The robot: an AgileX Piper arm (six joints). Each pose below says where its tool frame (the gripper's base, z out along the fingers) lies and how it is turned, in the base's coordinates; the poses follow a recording.
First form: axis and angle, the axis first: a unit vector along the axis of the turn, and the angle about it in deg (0 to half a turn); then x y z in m.
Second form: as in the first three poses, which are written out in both.
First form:
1: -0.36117 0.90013 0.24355 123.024 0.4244 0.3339 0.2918
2: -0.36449 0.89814 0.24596 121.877 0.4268 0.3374 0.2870
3: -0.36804 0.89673 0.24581 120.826 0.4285 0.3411 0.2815
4: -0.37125 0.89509 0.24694 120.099 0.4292 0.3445 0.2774
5: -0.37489 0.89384 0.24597 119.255 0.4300 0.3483 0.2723
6: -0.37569 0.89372 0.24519 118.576 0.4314 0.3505 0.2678
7: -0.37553 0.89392 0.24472 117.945 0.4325 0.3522 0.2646
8: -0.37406 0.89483 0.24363 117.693 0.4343 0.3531 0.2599
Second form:
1: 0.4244 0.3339 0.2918 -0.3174 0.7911 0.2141 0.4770
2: 0.4268 0.3374 0.2870 -0.3186 0.7851 0.2150 0.4857
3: 0.4285 0.3411 0.2815 -0.3201 0.7798 0.2138 0.4937
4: 0.4292 0.3445 0.2774 -0.3217 0.7756 0.2140 0.4993
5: 0.4300 0.3483 0.2723 -0.3234 0.7712 0.2122 0.5056
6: 0.4314 0.3505 0.2678 -0.3230 0.7684 0.2108 0.5107
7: 0.4325 0.3522 0.2646 -0.3218 0.7660 0.2097 0.5154
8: 0.4343 0.3531 0.2599 -0.3201 0.7658 0.2085 0.5173
